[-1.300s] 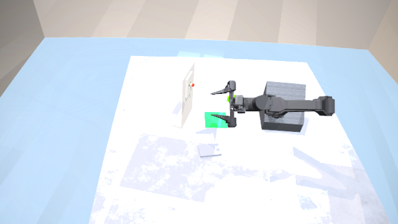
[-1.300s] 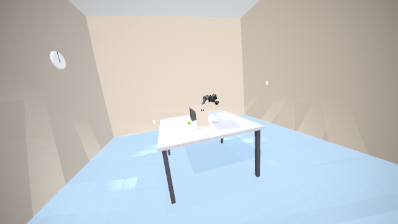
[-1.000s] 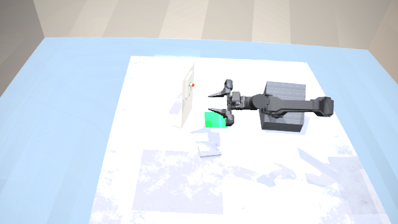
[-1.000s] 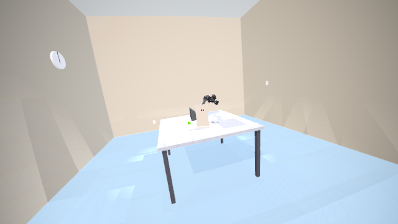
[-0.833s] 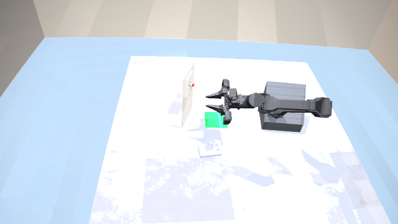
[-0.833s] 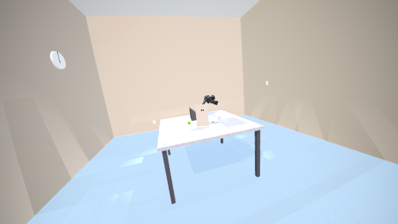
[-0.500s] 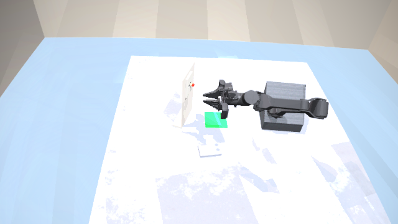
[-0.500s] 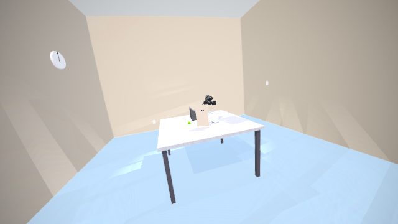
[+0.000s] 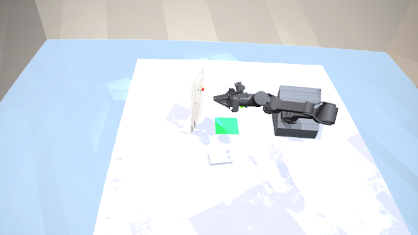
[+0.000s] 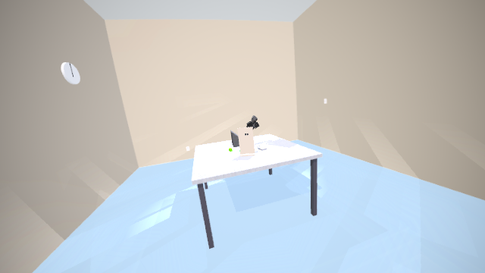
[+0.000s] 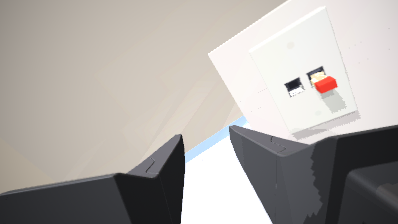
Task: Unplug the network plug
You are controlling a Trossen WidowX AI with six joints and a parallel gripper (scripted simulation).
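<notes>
The network plug lies 60 mm ahead of my gripper tip, 120 mm to the right of it and 40 mm below it. The rest, counted from my gripper tip: upright panel 80 mm ahead, 120 mm to the right, 130 mm below; then marked square 90 mm behind, 120 mm to the right, 280 mm below.
</notes>
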